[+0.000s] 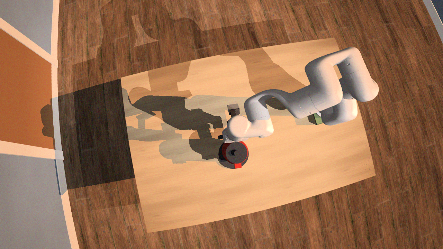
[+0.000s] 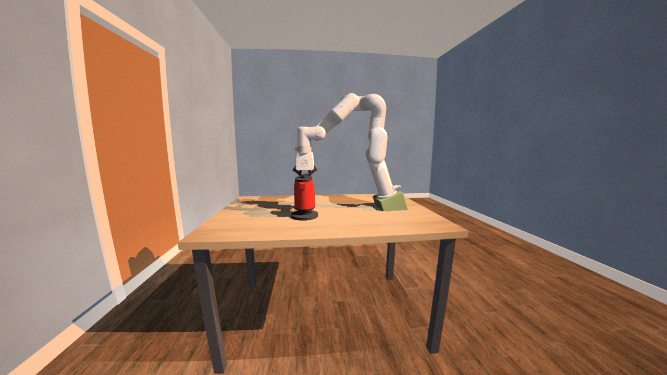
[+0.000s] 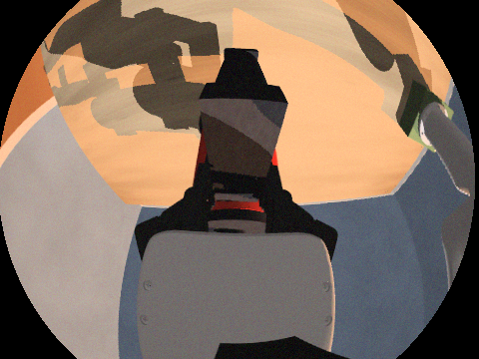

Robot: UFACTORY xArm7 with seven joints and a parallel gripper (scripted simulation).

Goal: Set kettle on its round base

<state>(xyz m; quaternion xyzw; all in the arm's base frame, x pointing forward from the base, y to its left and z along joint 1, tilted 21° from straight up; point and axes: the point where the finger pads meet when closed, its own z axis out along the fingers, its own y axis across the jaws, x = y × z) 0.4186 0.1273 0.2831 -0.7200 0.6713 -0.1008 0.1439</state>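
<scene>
The red kettle lies 6 cm below my hand and 2 cm to the left of it. The rest, counted from my hand: dark round base 19 cm below, 6 cm to the left.
</scene>
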